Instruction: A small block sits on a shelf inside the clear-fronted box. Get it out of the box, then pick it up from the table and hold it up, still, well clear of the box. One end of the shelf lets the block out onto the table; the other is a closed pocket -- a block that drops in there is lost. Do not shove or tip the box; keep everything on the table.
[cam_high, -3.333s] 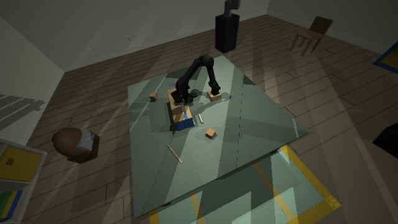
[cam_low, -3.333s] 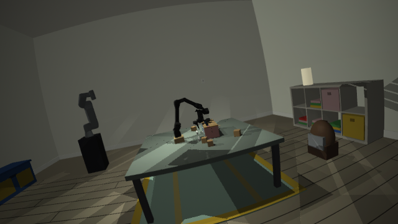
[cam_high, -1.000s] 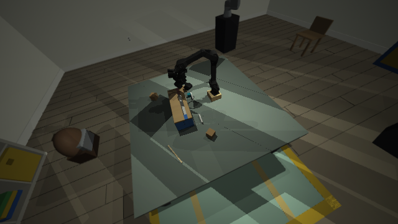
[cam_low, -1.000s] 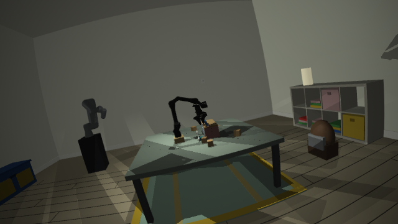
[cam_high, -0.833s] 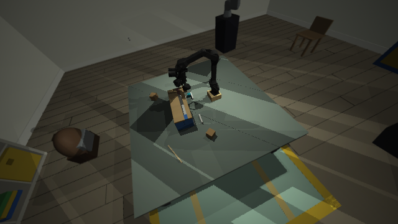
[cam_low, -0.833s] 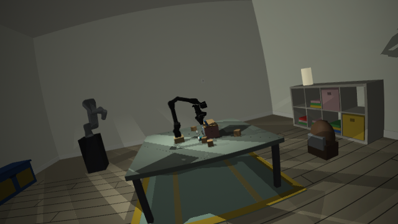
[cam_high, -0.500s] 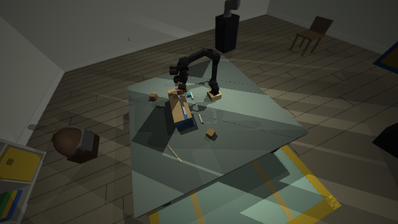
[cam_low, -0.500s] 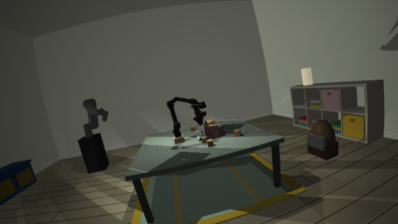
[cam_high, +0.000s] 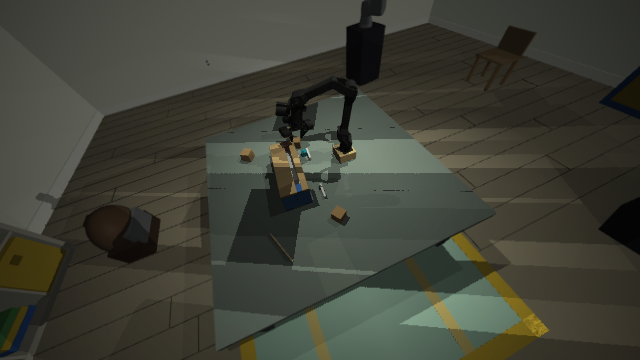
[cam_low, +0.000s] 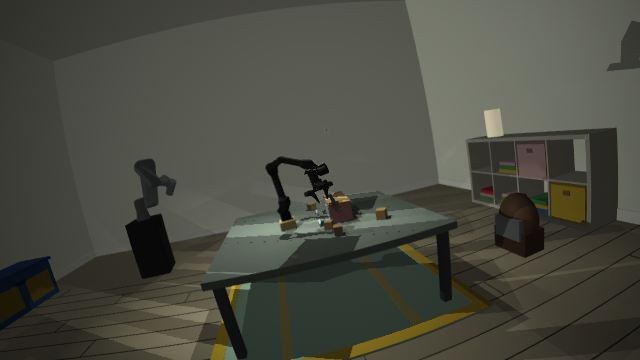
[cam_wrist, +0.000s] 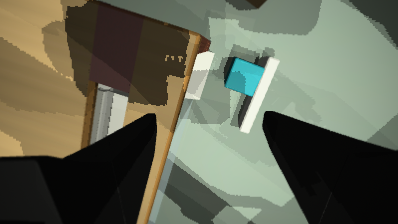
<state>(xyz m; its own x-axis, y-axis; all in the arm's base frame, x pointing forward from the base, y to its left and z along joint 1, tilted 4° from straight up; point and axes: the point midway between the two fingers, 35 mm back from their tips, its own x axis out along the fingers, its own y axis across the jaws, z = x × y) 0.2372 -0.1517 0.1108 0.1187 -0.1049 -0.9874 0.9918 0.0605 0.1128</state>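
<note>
My gripper tip is now 13 cm above the teal block, 3 cm past it and 1 cm to the left of it. Also, from my gripper tip: tan box: 14 cm to the left, 9 cm below, 9 cm ahead; thin stick: 46 cm to the left, 34 cm ahead, 14 cm below.
</note>
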